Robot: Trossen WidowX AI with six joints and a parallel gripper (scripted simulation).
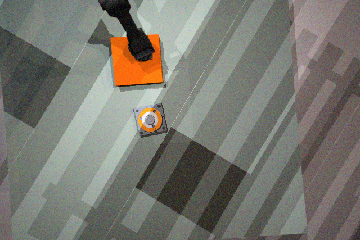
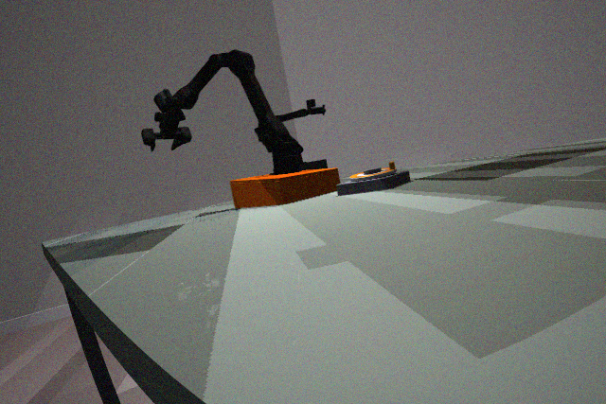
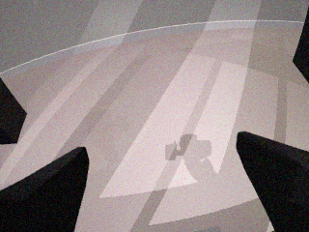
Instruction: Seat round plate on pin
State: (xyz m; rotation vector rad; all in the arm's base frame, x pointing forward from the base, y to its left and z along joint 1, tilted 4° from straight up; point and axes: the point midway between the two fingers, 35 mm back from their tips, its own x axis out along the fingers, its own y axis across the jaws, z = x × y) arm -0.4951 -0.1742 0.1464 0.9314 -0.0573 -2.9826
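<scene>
The round plate lies 820 mm ahead of my gripper tip, 200 mm to the left of it and 200 mm below it. Also, from my gripper tip: base (800 mm ahead, 210 mm below, 190 mm to the left).
</scene>
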